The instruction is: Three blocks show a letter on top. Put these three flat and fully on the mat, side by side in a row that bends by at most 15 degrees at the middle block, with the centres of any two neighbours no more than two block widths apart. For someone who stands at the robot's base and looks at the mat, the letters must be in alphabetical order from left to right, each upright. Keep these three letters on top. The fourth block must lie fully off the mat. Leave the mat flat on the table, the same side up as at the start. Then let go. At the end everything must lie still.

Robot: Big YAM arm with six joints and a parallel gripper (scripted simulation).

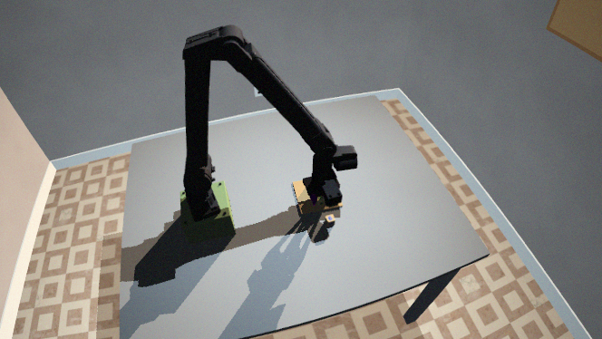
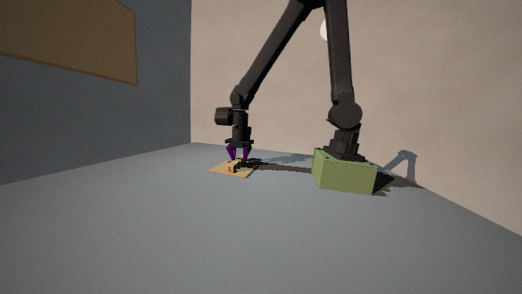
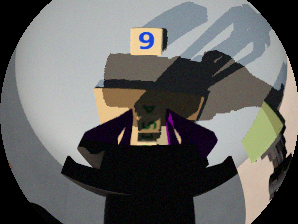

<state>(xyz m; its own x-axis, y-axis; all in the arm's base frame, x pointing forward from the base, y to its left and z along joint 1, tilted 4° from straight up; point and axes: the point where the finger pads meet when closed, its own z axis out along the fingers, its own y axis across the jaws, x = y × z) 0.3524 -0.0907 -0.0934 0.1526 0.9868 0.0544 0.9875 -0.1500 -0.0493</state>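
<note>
Now: the block 1 cm ahead of my hand and 4 cm to the left of it. Round my hand: tan mat: 1 cm ahead, 4 cm to the left, 1 cm below.
</note>
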